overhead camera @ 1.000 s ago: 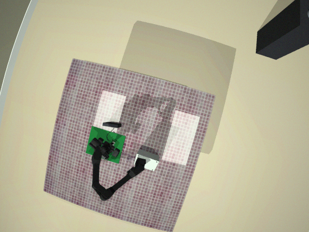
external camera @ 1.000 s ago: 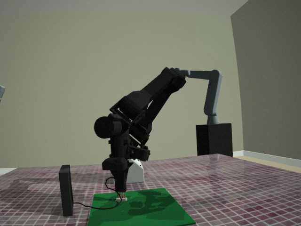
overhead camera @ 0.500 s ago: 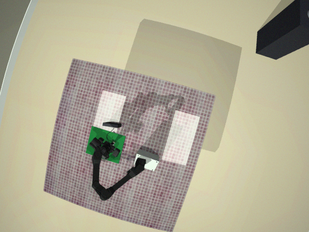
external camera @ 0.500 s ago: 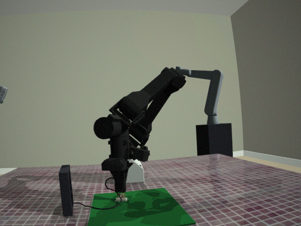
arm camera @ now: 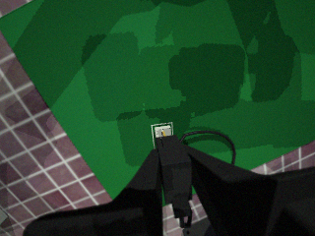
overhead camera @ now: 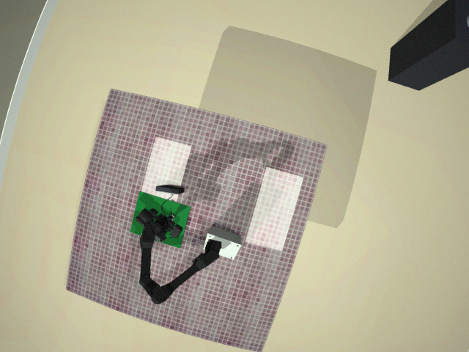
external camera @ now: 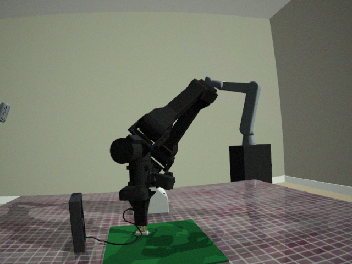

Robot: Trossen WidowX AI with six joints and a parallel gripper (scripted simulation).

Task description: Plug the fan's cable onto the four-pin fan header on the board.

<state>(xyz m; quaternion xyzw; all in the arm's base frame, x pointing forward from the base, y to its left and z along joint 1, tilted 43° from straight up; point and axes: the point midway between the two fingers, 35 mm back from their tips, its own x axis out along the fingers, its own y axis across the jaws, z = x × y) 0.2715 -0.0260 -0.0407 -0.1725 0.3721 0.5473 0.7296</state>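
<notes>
Now: gripper tip 7 cm short of the green board, 5 cm above it and 2 cm to the right of it. From my gripper tip the other things lie so: dark plug: 1 cm to the right, 1 cm above; fan: 16 cm to the right, 2 cm ahead, 2 cm above.
</notes>
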